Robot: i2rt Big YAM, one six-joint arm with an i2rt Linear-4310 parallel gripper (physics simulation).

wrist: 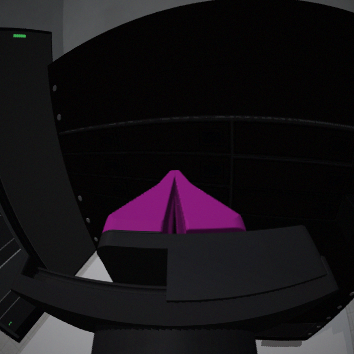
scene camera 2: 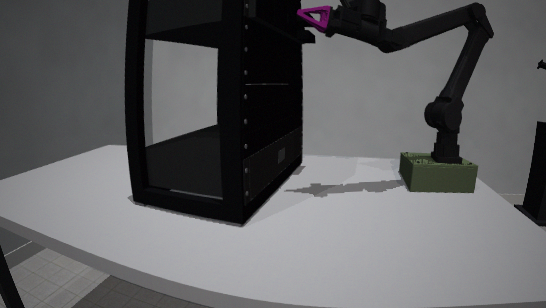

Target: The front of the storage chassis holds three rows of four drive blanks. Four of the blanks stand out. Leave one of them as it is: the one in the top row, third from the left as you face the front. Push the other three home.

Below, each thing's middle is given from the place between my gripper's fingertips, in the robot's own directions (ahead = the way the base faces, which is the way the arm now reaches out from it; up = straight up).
Now: hand 17 cm short of the black rack (scene camera 2: 256, 145), 15 cm above it and 3 cm to the left of it.
